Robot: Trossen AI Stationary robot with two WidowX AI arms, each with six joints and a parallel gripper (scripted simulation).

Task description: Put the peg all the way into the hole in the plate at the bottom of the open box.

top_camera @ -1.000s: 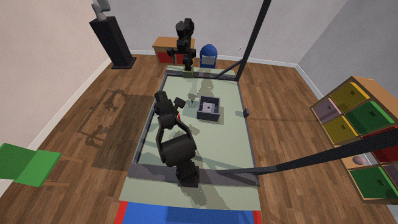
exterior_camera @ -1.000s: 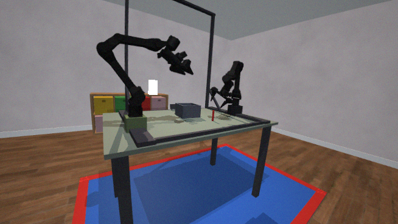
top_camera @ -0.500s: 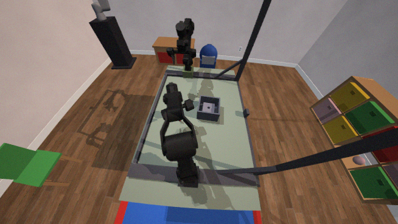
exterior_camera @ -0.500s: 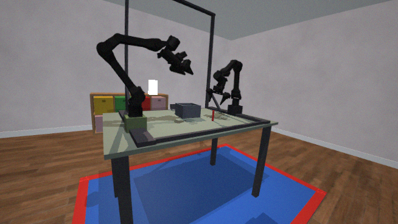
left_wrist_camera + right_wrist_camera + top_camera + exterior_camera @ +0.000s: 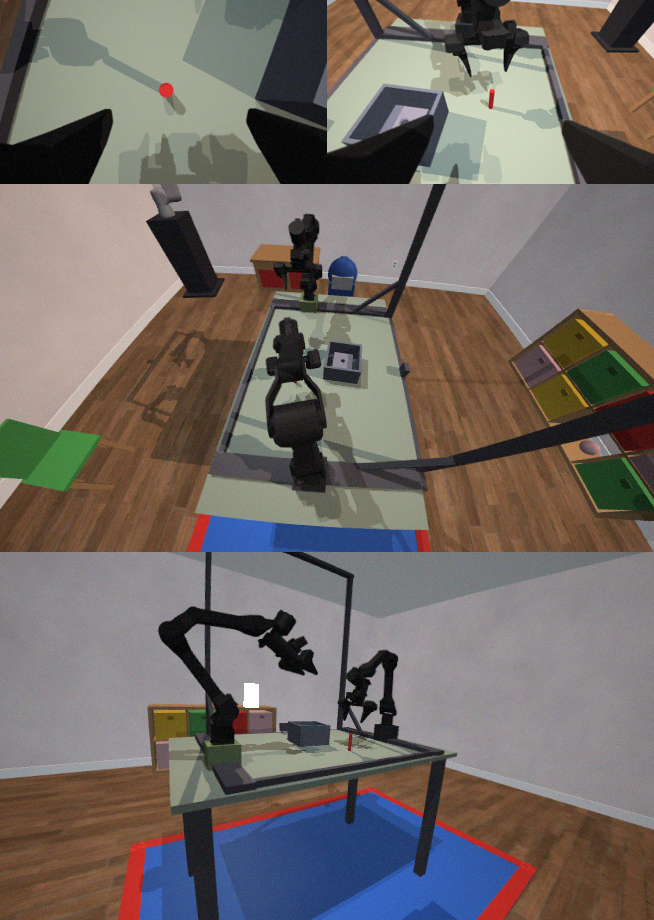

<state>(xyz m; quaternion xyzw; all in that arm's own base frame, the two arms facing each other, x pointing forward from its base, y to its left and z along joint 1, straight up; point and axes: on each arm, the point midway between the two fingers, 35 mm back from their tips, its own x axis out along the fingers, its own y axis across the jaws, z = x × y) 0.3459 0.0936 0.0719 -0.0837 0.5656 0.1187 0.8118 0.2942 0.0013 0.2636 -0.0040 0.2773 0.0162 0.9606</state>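
The red peg lies 10 mm ahead of my left hand, 30 mm to the right of it and 120 mm below it. From my left hand the other things lie so: pale plate 210 mm behind, 100 mm to the right, 120 mm below; then box 210 mm behind, 100 mm to the right, 140 mm below.
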